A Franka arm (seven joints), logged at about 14 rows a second.
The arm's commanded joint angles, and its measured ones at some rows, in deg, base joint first. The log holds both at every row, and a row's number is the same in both.
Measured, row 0: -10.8 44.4 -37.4 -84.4 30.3 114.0 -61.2
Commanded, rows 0 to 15: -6.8 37.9 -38.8 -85.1 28.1 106.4 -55.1; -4.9 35.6 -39.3 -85.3 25.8 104.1 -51.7; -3.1 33.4 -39.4 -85.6 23.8 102.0 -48.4; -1.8 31.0 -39.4 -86.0 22.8 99.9 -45.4; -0.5 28.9 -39.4 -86.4 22.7 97.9 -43.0; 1.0 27.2 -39.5 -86.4 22.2 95.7 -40.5; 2.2 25.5 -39.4 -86.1 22.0 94.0 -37.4; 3.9 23.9 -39.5 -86.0 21.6 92.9 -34.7; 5.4 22.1 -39.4 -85.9 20.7 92.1 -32.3; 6.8 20.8 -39.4 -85.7 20.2 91.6 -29.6; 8.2 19.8 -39.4 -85.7 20.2 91.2 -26.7; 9.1 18.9 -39.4 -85.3 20.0 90.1 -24.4; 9.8 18.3 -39.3 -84.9 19.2 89.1 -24.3; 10.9 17.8 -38.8 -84.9 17.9 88.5 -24.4; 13.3 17.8 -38.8 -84.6 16.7 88.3 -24.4; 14.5 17.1 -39.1 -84.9 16.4 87.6 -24.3
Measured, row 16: 11.3 19.0 -38.7 -83.8 18.5 88.8 -25.6
